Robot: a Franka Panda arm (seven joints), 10 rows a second.
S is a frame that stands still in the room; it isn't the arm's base.
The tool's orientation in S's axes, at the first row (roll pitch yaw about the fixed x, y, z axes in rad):
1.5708 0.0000 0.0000
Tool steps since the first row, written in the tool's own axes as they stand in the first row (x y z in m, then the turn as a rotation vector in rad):
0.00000 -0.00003 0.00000 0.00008 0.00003 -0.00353
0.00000 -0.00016 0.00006 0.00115 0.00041 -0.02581
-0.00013 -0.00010 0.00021 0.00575 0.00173 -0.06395
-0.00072 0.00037 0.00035 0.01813 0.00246 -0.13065
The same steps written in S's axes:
0.00000 0.00000 -0.00003 0.00008 0.00353 0.00003
0.00000 -0.00006 -0.00016 0.00115 0.02581 0.00041
-0.00013 -0.00021 -0.00010 0.00575 0.06395 0.00173
-0.00072 -0.00035 0.00037 0.01813 0.13065 0.00246

